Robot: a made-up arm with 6 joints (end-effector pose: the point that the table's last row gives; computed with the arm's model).
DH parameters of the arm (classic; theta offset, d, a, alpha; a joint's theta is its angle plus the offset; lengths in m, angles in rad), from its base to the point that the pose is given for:
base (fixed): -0.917 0 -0.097 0
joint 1: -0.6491 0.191 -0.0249 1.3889
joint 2: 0 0.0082 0.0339 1.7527
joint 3: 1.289 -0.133 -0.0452 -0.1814
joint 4: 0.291 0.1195 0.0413 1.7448
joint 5: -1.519 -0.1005 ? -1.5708
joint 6: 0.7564 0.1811 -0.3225 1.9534
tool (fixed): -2.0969 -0.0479 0 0
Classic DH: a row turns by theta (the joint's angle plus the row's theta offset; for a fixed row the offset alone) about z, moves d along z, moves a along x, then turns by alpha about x.
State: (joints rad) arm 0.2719 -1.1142 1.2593 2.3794 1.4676 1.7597
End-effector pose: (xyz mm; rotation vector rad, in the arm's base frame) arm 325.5 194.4 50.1 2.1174 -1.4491 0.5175
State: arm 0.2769 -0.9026 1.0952 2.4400 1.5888 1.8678
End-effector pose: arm 319.1 238.2 54.2 2.1631 -1.2109 0.6566
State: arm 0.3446 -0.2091 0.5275 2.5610 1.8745 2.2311
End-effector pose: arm 221.4 337.8 -45.9 1.9022 -0.2428 1.0567
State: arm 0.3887 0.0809 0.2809 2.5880 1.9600 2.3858
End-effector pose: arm 173.8 311.4 -119.3 1.6028 0.1472 1.1713
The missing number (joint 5, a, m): 0.035
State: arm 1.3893 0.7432 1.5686 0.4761 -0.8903 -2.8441
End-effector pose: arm -63.0 439.2 581.9 -2.4901 0.1265 -0.5259
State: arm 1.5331 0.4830 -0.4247 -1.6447 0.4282 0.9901
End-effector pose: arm -3.3 406.2 184.9 -0.1365 -0.1948 3.0836
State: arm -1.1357 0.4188 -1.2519 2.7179 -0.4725 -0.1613
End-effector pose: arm 116.4 352.7 -35.0 0.9246 -0.5192 -2.9092
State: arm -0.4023 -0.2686 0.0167 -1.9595 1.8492 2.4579
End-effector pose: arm -22.9 -76.1 -211.5 0.9840 -1.2509 -0.9959
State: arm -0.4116 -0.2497 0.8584 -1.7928 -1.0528 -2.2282
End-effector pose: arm -363.0 359.0 338.4 2.6698 1.4625 -0.3851
